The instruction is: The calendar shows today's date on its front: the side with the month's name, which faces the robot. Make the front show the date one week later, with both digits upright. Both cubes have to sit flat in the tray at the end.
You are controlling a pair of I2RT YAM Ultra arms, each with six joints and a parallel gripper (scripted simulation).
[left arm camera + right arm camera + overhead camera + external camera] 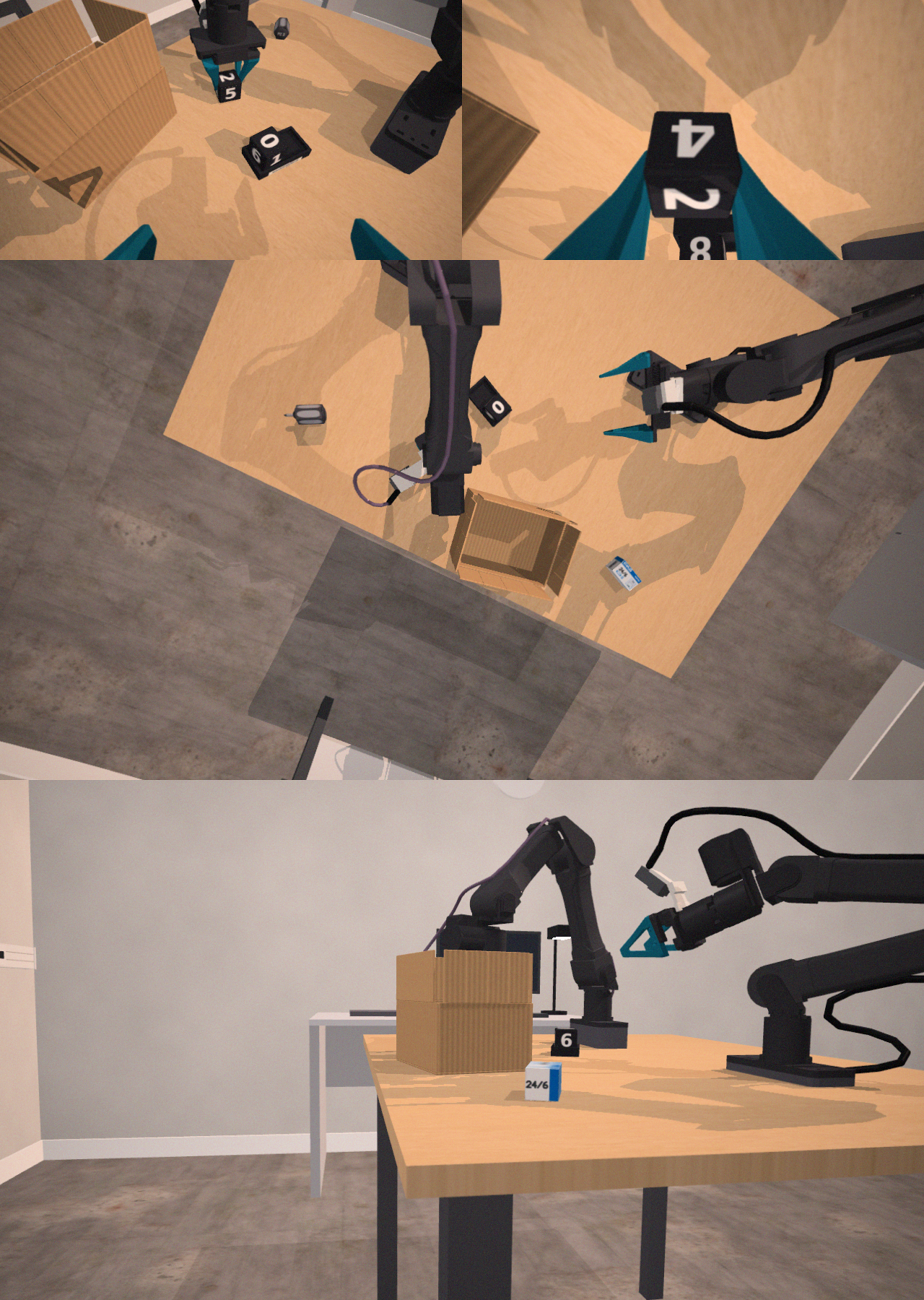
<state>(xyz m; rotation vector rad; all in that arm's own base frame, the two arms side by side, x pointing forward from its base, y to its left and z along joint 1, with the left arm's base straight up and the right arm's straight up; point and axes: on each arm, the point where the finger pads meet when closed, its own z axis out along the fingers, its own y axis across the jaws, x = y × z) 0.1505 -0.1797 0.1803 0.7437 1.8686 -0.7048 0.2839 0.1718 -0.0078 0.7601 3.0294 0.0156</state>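
Observation:
The black calendar tray is 14 cm behind my right hand, 6 cm to the left of it and 3 cm below it. The rest, counted from my right hand: staples box 50 cm to the left, 11 cm ahead, 2 cm below.

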